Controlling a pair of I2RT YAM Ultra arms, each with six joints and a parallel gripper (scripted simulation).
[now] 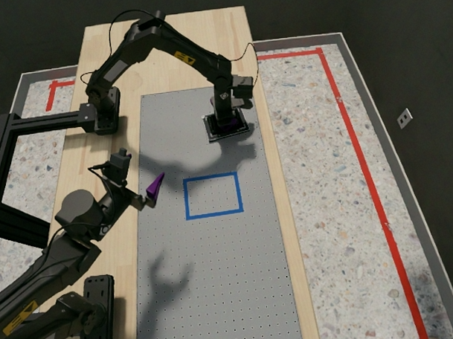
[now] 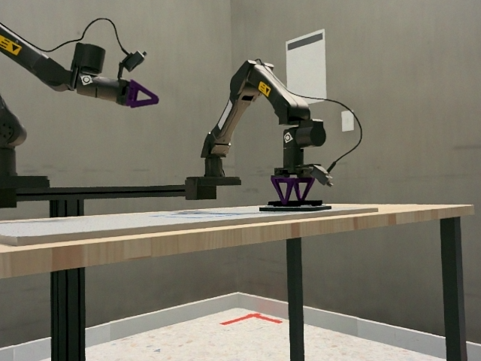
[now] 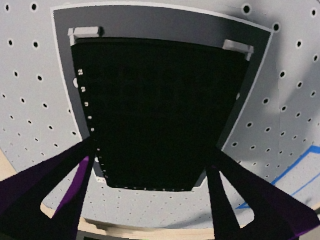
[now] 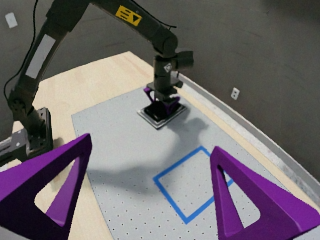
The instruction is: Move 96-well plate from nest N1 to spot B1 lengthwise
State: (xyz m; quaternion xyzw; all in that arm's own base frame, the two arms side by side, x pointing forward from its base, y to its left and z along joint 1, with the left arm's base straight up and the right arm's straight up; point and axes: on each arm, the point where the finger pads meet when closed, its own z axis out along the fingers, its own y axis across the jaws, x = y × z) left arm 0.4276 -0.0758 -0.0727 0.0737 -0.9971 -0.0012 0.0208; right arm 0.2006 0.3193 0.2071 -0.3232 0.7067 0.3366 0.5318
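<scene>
The dark plate nest N1 lies 2 cm below my left hand and 1 cm ahead of it. From my left hand the other things lie so: black 96-well plate (1 cm below, 1 cm ahead).
</scene>
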